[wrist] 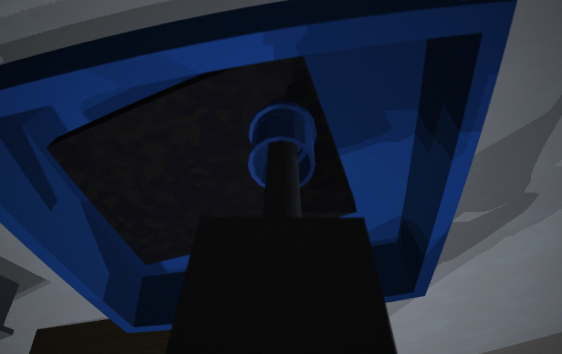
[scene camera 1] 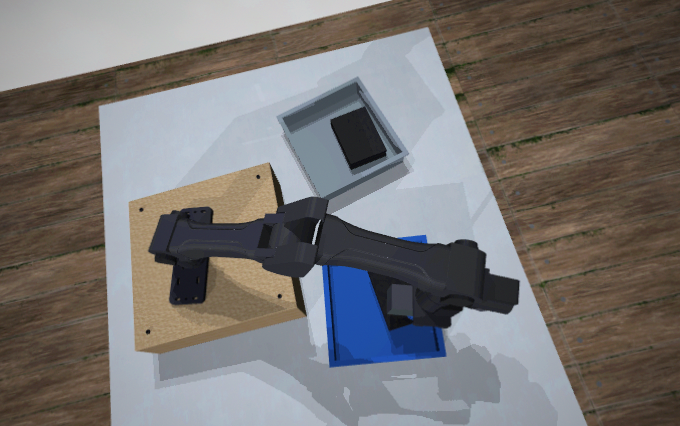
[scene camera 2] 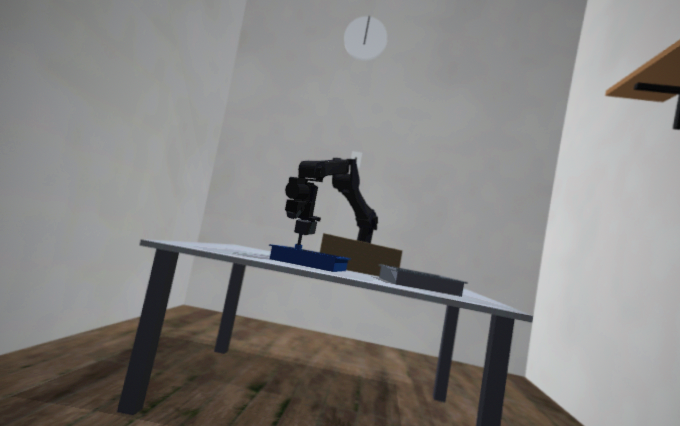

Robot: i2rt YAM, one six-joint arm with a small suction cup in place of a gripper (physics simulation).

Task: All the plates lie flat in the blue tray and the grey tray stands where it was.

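Frame: origin at the arm's base, x ahead, y up, z right, level; metres.
Seen in the pictures: end effector, tool point: (wrist: 282,121) (scene camera 2: 296,254); arm's base, origin of the base link: (scene camera 1: 193,254) (scene camera 2: 362,245).
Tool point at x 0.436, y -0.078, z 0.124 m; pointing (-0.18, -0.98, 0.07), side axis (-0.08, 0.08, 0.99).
Offsets run from my tool point to a thing's top centre.
My suction cup (wrist: 282,140) (scene camera 2: 299,244) sits on a black plate @[dz -0.042, dx -0.023, dy +0.021 m] (wrist: 192,168) (scene camera 1: 380,292) with suction holding it. The plate is low inside the blue tray @[dz -0.031, dx -0.063, dy +0.019 m] (wrist: 378,168) (scene camera 1: 355,321) (scene camera 2: 309,258), on its far right side. I cannot tell whether it rests on the tray floor. In scene camera 1 the arm hides the cup and most of this plate. A second black plate @[dz -0.424, dx -0.092, dy +0.003 m] (scene camera 1: 358,136) lies flat in the grey tray @[dz -0.418, dx -0.132, dy +0.019 m] (scene camera 1: 321,99) (scene camera 2: 423,281) at the back of the table.
The arm stands on a wooden base block (scene camera 1: 224,270) (scene camera 2: 364,253) left of both trays. The arm's forearm stretches over the blue tray's near edge. The table's right edge runs close beside both trays.
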